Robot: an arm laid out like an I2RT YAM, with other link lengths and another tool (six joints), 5 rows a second.
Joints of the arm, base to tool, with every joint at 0 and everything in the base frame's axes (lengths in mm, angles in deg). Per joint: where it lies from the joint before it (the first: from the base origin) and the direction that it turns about. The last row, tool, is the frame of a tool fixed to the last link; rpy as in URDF.
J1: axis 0 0 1 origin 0.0 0.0 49.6
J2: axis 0 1 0 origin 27.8 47.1 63.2
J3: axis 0 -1 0 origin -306.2 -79.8 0.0
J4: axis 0 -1 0 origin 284.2 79.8 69.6
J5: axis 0 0 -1 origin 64.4 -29.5 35.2
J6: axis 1 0 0 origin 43.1 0.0 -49.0
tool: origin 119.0 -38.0 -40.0 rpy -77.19 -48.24 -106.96
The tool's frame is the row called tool.
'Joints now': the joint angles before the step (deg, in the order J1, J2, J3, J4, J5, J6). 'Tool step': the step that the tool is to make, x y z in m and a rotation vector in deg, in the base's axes. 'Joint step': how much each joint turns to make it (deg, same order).
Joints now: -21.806 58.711 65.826 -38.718 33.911 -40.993
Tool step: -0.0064 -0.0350 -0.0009 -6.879 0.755 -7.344
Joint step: -5.150 2.002 -4.267 11.901 5.098 -5.844
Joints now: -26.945 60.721 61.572 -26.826 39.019 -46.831
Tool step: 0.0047 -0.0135 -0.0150 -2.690 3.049 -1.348
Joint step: -1.425 1.593 -4.007 7.038 1.553 -4.513
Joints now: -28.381 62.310 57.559 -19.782 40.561 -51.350
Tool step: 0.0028 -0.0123 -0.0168 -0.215 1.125 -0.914
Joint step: -1.878 1.696 -2.556 4.285 -0.571 -1.405
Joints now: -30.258 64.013 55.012 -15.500 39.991 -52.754
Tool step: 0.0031 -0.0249 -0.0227 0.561 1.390 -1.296
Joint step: -4.005 3.705 -1.960 5.296 -2.349 -1.764
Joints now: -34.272 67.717 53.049 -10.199 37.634 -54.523
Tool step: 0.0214 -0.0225 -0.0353 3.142 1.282 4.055
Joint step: -2.954 5.111 -1.498 4.697 -7.093 -1.726
